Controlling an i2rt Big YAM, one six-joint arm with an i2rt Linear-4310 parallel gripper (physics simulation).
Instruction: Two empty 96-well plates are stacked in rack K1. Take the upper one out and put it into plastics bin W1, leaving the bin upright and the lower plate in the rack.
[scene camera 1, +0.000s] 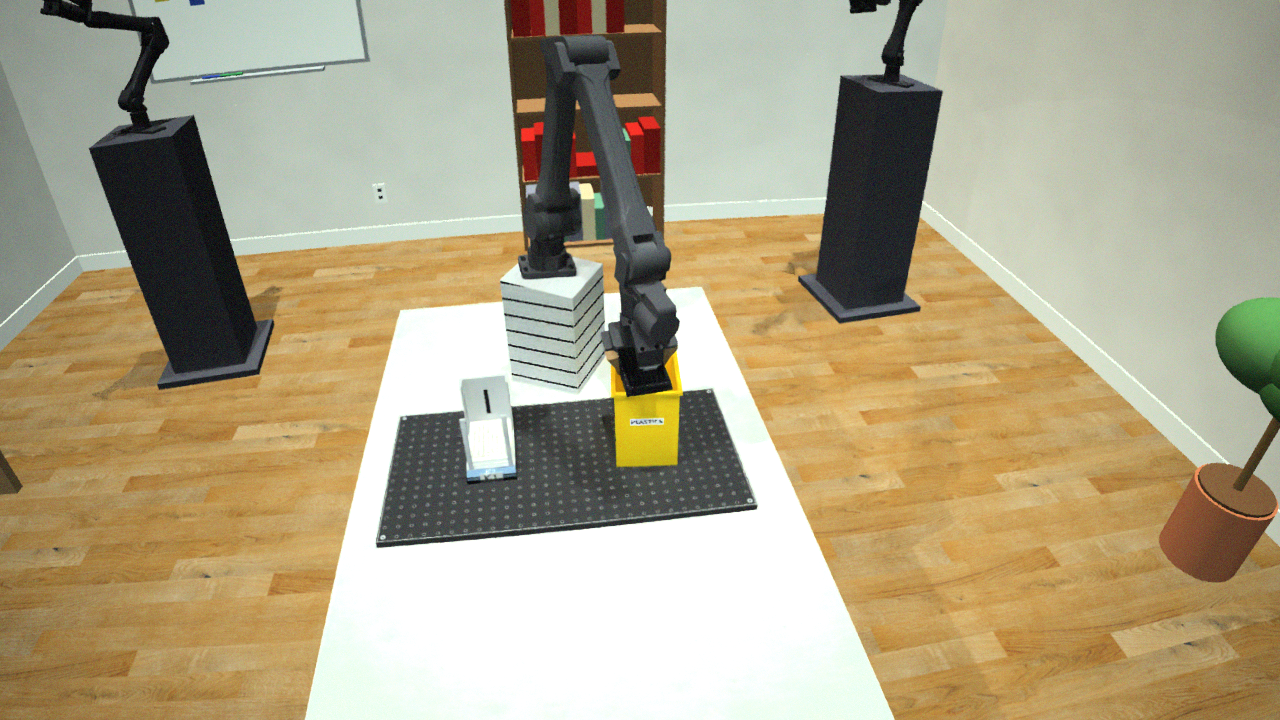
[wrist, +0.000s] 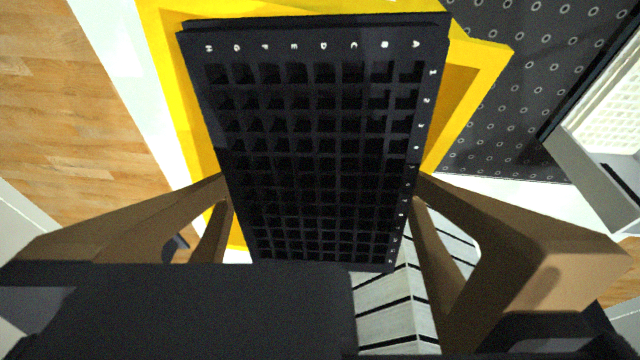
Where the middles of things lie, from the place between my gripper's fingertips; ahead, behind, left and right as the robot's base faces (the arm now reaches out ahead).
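Scene:
Measured from my hand, the white plate (scene camera 1: 487, 444) is 300 mm to the right, 60 mm behind and 160 mm below, and going by their middles it is the farthest from my hand of the things named here. The black 96-well plate (scene camera 1: 636, 381) is 10 mm ahead of my hand and 10 mm above it. Among these, by their middles, the black 96-well plate is the nearest to my hand. That leaves the yellow plastics bin W1 (scene camera 1: 646, 426), which is 10 mm to the left of my hand, 20 mm behind it and 100 mm below it.

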